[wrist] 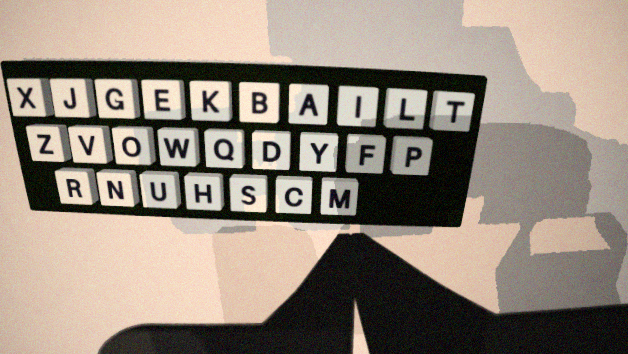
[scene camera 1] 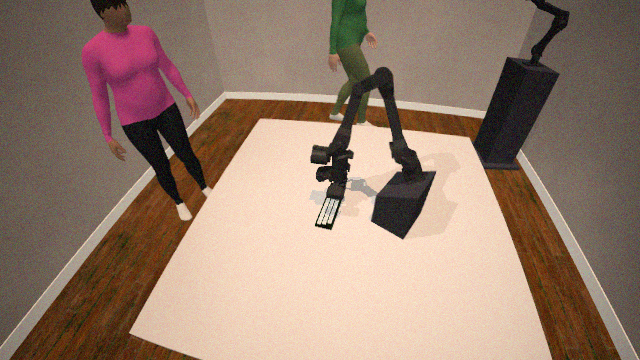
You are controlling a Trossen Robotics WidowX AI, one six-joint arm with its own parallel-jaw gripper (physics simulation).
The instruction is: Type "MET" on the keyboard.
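Frame: origin at the arm's base, x ahead, y left, z up, level; centimetres.
Seen in the pictures: gripper, between the fingertips: [wrist: 350,246]; arm's base, origin of its link: [scene camera 1: 415,178].
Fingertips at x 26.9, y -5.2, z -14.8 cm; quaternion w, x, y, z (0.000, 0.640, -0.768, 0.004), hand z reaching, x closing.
Offsets run from my fingertips to a thing's middle. Level surfaces: height alone.
The black keyboard @(dx +3.2, dy +3.7, dz -4.2 cm) [scene camera 1: 328,214] [wrist: 400,207] with white letter keys lies flat on the pale mat. In the wrist view the M key @(dx +0.3, dy +0.0, dz -3.6 cm) [wrist: 339,197] is the last key of the row nearest the gripper, the E key @(dx +5.7, dy +5.9, dz -3.6 cm) [wrist: 163,100] is in the far row left of the middle, and the T key @(dx +2.9, dy -5.0, dz -3.6 cm) [wrist: 453,111] is at the right end of that far row. My gripper [wrist: 350,246] is shut and empty. Its fingertips show just below the keyboard's near edge, close to the M key. In the scene view the gripper hides one end of the keyboard. Its exact height above the mat is hard to tell.
The arm's dark base block [scene camera 1: 400,205] stands on the pale mat @(dz -5.0 cm) [scene camera 1: 325,290] to the right of the keyboard. A person in pink [scene camera 1: 132,75] stands at the left, and a person in green [scene camera 1: 350,25] stands behind the arm. A dark pedestal [scene camera 1: 517,110] with another arm stands at the back right.
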